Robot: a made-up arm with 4 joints. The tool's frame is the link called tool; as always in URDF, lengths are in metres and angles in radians. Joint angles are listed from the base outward.
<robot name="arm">
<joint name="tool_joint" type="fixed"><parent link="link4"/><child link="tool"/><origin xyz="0.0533 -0.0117 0.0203" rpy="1.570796 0 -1.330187"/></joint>
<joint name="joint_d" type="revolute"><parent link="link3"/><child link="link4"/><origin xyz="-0.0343 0.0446 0.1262" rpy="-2.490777 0.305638 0.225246"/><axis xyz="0 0 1"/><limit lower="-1.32" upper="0.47"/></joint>
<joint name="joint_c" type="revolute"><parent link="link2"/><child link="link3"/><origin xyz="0.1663 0.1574 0.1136" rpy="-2.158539 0.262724 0.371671"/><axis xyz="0 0 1"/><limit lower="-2.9" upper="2.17"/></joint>
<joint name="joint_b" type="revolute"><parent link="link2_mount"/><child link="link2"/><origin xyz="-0.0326 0.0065 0.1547" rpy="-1.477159 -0.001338 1.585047"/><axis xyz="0 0 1"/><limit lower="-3.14" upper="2.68"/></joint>
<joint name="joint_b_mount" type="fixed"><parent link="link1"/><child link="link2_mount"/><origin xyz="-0.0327 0.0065 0.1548" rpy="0 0 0"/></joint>
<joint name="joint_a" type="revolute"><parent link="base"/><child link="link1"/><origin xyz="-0.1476 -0.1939 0.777" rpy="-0.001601 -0.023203 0.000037"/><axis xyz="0 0 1"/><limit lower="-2.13" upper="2.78"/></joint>
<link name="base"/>
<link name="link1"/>
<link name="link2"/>
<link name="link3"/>
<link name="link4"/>
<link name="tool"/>
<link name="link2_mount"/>
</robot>
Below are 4 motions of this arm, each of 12 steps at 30 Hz.
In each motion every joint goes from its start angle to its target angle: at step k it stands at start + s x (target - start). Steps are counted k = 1, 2, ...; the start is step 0. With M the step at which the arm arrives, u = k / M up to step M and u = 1 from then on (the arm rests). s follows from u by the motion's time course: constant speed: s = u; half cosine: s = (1 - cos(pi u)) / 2; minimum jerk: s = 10 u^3 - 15 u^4 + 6 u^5.
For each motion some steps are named. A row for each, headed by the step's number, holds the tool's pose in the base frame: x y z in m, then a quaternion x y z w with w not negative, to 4 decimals.
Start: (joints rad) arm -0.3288 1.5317 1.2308 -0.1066
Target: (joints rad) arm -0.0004 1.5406 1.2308 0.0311
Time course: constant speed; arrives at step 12
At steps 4, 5, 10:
4: -0.3069 -0.3366 1.0248 0.2835 -0.4667 0.1656 0.8212
5: -0.3030 -0.3406 1.0244 0.2883 -0.4579 0.1787 0.8217
10: -0.2823 -0.3592 1.0227 0.3094 -0.4129 0.2450 0.8209

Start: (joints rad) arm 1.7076 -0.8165 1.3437 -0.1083
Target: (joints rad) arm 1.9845 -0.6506 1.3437 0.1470
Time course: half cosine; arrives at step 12
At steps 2, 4, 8, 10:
2: -0.3159 -0.3550 0.9935 0.8619 0.3178 -0.2539 0.3028
4: -0.3057 -0.3632 0.9907 0.8626 0.3441 -0.2121 0.3042
8: -0.2760 -0.3828 0.9829 0.8537 0.4160 -0.0973 0.2976
10: -0.2645 -0.3889 0.9799 0.8465 0.4421 -0.0555 0.2914

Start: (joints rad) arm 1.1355 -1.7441 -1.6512 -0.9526
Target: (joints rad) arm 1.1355 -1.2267 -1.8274 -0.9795
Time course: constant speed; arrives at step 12
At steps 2, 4, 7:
2: -0.4349 -0.1254 1.3044 0.6829 0.5640 0.3559 0.2980
4: -0.4546 -0.1211 1.2808 0.6558 0.5586 0.3853 0.3309
7: -0.4806 -0.1166 1.2421 0.6111 0.5488 0.4272 0.3779

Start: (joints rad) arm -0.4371 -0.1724 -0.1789 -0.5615
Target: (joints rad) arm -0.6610 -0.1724 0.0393 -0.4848
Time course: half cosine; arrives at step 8
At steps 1, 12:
1: -0.1268 -0.0194 0.9164 0.6721 -0.2756 -0.3260 0.6050
12: -0.1049 -0.0369 0.9219 0.6546 -0.4032 -0.3850 0.5106

